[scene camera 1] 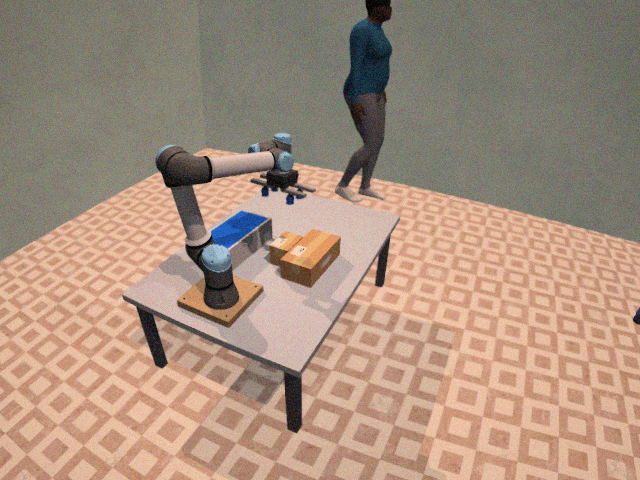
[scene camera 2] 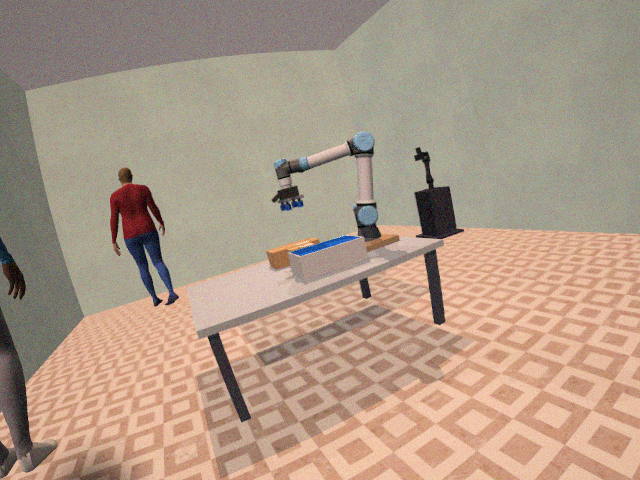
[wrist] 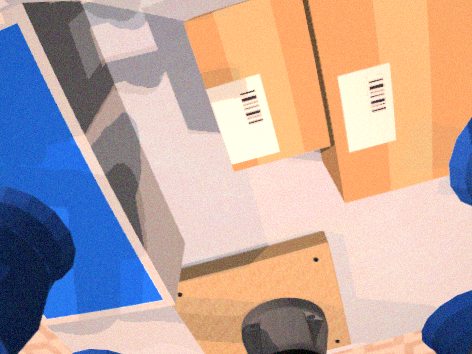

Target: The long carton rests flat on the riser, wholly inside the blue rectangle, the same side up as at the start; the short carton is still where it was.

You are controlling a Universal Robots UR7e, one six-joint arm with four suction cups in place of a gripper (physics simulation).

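Where they show: hand, its tool point: (scene camera 1: 282,196) (scene camera 2: 292,208) (wrist: 272,294); arm's base, origin of its link: (scene camera 1: 221,298) (scene camera 2: 369,238) (wrist: 283,326).
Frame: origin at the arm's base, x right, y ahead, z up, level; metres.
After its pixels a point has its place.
The long carton (scene camera 1: 321,243) {x 0.169, y 0.515, z 0.068 m} (wrist: 405,35) {x 0.154, y 0.464, z 0.070 m} lies flat on the table with its white label up. The short carton (scene camera 1: 283,248) {x 0.049, y 0.378, z 0.068 m} (wrist: 280,120) {x 0.033, y 0.405, z 0.070 m} lies beside it, label up, with a narrow dark gap between them. In scene camera 2, carton surfaces show behind the riser, hard to tell apart. The riser (scene camera 1: 253,241) {x -0.144, y 0.387, z 0.033 m} (scene camera 2: 330,262) {x -0.346, y 0.391, z 0.014 m} (wrist: 162,240) {x -0.134, y 0.260, z 0.035 m} is a pale box whose top bears the blue rectangle (scene camera 1: 240,225) {x -0.238, y 0.401, z 0.087 m} (scene camera 2: 330,244) {x -0.274, y 0.347, z 0.087 m} (wrist: 105,220) {x -0.165, y 0.338, z 0.087 m}; no carton rests on it. My gripper (scene camera 1: 282,194) {x 0.003, y 0.435, z 0.298 m} (scene camera 2: 291,205) {x 0.003, y 0.435, z 0.298 m} is open, its four blue cups holding nothing, high above the table near the far ends of the riser and cartons.
The arm's base stands on a wooden plate (scene camera 1: 193,304) {x -0.065, y -0.104, z 0.002 m} (scene camera 2: 387,240) {x -0.159, y -0.039, z -0.009 m} (wrist: 215,305) {x -0.106, y 0.081, z 0.000 m} at one end of the table (scene camera 1: 289,330) {x 0.327, y 0.037, z -0.033 m} (scene camera 2: 232,304) {x -0.386, y 0.904, z -0.033 m}. A person in blue (scene camera 1: 369,62) and a person in red (scene camera 2: 135,209) stand beyond the table. A black pedestal (scene camera 2: 436,211) stands behind.
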